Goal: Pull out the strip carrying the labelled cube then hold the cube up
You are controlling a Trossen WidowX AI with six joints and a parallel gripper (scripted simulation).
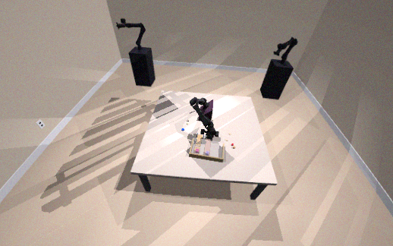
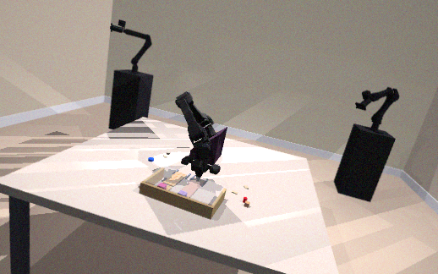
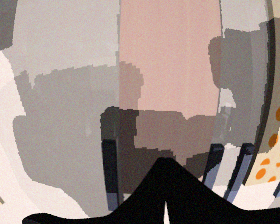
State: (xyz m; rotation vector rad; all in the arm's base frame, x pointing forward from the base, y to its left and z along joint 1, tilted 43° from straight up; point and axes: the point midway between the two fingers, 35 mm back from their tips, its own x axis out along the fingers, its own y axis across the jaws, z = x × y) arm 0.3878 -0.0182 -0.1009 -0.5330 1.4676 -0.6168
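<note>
Right now my gripper tip is 210 mm short of the labelled cube, 10 mm to the left of it and 10 mm below it. From my gripper tip the other things lie so: blue disc: 290 mm to the right, 80 mm behind; then red piece: 250 mm to the left, 60 mm ahead, 10 mm above.
</note>
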